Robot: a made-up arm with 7 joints.
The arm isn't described. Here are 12 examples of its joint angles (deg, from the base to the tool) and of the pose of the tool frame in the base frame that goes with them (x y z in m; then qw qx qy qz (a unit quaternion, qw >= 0)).
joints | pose
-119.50 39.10 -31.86 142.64 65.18 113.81 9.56 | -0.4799 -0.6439 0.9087 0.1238 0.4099 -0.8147 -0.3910
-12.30 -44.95 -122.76 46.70 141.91 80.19 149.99 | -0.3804 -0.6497 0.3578 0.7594 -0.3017 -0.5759 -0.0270
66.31 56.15 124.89 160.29 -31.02 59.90 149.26 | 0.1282 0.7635 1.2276 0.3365 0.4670 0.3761 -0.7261
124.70 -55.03 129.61 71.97 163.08 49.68 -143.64 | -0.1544 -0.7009 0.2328 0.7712 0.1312 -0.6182 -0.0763
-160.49 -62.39 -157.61 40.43 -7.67 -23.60 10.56 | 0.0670 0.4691 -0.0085 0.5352 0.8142 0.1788 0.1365
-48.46 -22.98 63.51 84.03 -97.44 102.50 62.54 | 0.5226 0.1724 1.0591 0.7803 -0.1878 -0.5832 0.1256
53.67 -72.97 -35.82 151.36 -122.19 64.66 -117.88 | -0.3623 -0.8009 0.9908 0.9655 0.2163 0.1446 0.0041
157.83 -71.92 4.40 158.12 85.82 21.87 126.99 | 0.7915 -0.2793 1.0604 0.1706 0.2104 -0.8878 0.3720
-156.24 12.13 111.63 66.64 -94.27 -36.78 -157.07 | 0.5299 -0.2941 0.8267 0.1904 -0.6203 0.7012 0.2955
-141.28 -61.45 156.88 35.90 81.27 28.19 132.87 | 0.1444 -0.0395 -0.0593 0.0544 -0.2633 -0.7190 -0.6409
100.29 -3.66 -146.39 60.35 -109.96 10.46 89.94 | 0.6067 -0.4270 0.5577 0.8146 0.3544 -0.4474 0.1035
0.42 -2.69 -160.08 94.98 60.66 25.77 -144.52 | -0.7512 -0.3244 1.0065 0.9091 0.0478 -0.1014 -0.4012
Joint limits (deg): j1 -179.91..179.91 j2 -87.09..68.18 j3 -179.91..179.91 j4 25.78..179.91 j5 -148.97..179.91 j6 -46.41..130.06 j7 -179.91..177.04
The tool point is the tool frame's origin. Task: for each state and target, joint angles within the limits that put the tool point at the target. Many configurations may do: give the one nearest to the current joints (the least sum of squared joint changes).
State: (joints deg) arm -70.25 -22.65 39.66 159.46 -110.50 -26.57 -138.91
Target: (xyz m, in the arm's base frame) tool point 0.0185 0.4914 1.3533
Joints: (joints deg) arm -70.09 -29.51 41.55 161.99 -110.56 -31.30 -139.20
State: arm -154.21 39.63 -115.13 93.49 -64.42 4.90 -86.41
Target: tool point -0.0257 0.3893 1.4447
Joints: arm -160.79 42.84 -162.26 99.11 -63.03 12.81 -85.86
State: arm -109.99 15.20 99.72 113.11 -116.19 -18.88 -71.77
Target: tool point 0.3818 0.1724 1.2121
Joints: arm -102.01 30.94 127.87 97.68 -123.27 -46.41 -72.97
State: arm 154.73 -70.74 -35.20 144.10 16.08 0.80 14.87
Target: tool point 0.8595 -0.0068 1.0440
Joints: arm 161.46 -77.07 -41.13 143.10 16.73 3.13 15.37
